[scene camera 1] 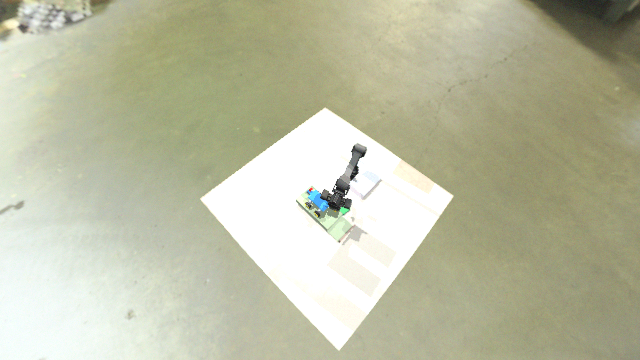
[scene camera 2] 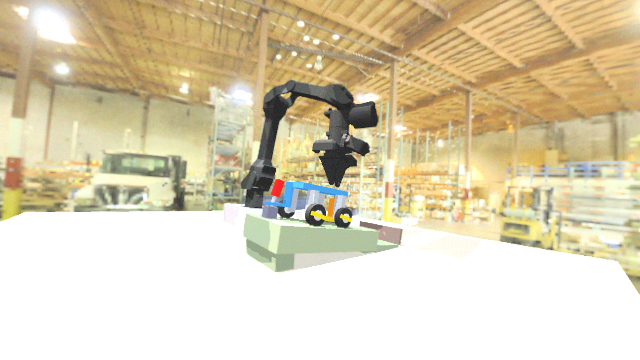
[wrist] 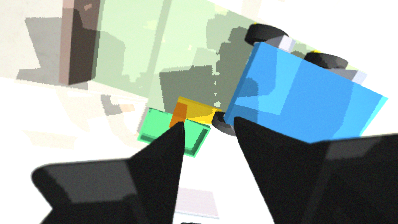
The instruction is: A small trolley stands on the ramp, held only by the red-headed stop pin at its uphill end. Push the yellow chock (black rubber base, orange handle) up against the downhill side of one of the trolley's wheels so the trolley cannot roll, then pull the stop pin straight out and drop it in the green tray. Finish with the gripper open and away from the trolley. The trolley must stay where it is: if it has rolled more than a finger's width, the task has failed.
Scene:
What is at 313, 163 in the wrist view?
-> My gripper.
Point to a yellow chock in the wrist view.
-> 185, 108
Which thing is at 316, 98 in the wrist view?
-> A blue trolley.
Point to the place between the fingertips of my gripper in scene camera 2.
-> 334, 186

